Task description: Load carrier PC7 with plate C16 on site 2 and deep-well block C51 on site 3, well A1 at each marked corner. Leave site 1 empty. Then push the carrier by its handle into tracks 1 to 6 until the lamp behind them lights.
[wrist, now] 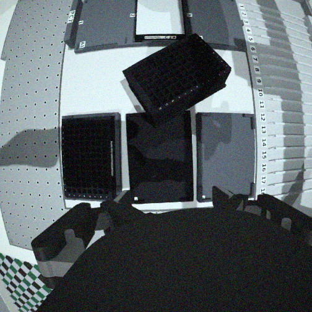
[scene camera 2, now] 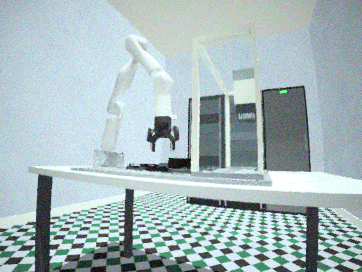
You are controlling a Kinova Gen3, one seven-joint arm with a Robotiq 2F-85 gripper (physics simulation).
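Carrier PC7 [wrist: 105,25] lies at the top of the wrist view, partly cut off, with its PC7 label at the left end. A white-topped plate [wrist: 160,17] with a dark rim sits on site 2; its label is unreadable. The visible parts of sites 1 and 3 are bare. A thick black well block [wrist: 177,75] [scene camera 2: 179,163] lies turned at an angle between the carrier and the nearer row of nests, overlapping the middle nest's far edge; its name is unreadable. My gripper [wrist: 171,197] [scene camera 2: 163,149] is open and empty, above the table, at the near side of that row.
A black well plate [wrist: 87,155] fills the left nest. A flat dark plate [wrist: 160,165] lies in the middle nest; the right nest [wrist: 225,165] is grey and bare. Numbered tracks [wrist: 287,145] run down the right. A tall pale frame [scene camera 2: 195,110] holds a pipetting head [scene camera 2: 245,92].
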